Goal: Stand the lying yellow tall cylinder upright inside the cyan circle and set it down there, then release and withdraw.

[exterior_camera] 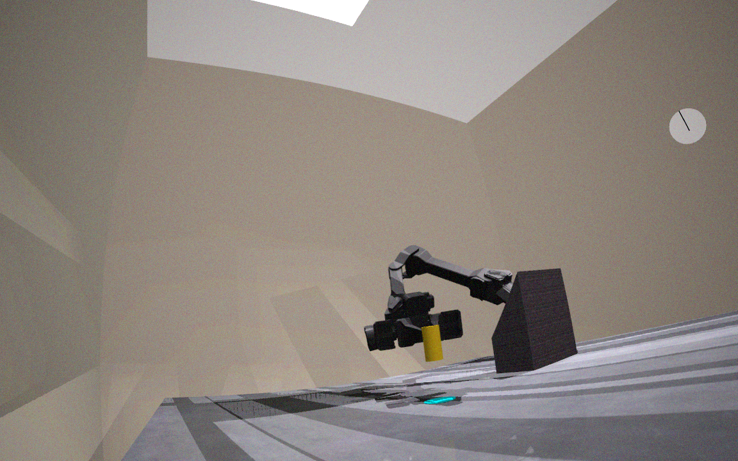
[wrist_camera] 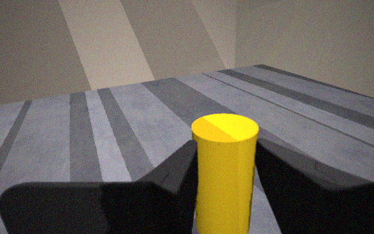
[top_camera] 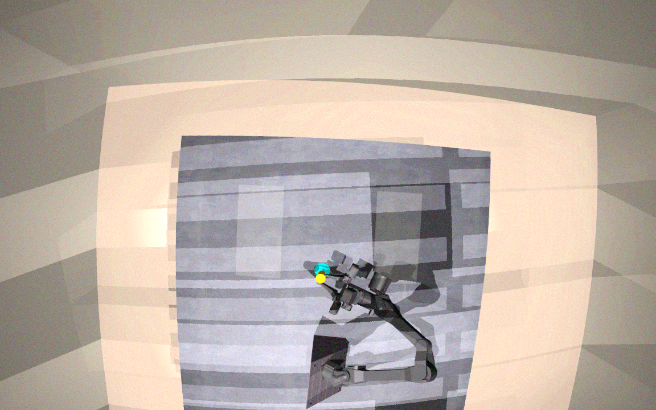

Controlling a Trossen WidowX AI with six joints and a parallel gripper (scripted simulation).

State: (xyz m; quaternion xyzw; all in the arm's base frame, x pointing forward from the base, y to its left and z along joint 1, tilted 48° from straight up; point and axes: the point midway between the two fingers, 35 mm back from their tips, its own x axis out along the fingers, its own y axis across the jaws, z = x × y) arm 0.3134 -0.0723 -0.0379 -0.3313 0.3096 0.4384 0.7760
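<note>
My gripper tip is now 14 cm above the cyan circle. Also, from my gripper tip: yellow tall cylinder 2 cm below.
</note>
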